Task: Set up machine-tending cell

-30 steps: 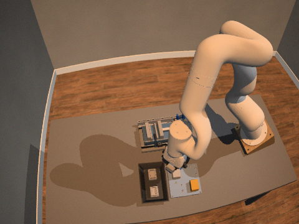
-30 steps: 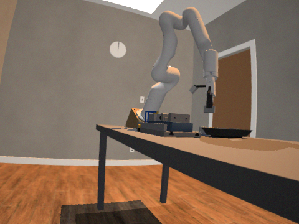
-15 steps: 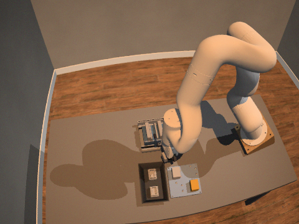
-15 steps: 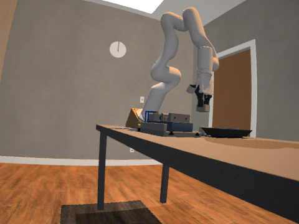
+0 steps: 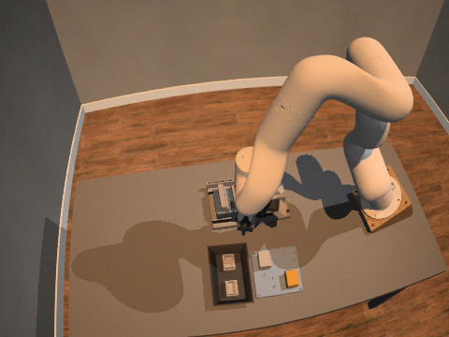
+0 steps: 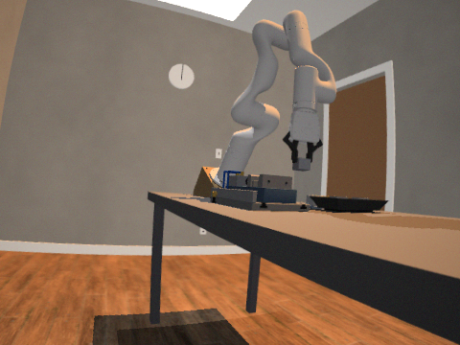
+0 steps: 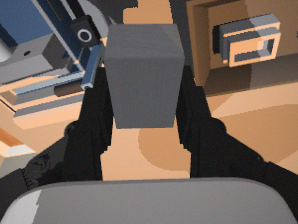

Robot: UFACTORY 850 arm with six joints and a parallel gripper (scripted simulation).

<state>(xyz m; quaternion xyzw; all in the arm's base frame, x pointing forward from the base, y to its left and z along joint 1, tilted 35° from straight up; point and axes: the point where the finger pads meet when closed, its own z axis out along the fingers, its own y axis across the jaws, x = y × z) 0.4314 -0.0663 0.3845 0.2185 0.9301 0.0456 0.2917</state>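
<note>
The vise lies 6 cm behind my hand, 13 cm to the right of it and 13 cm below it. The rest, counted from my hand: brass blank 10 cm behind, 23 cm to the left, 14 cm below.
</note>
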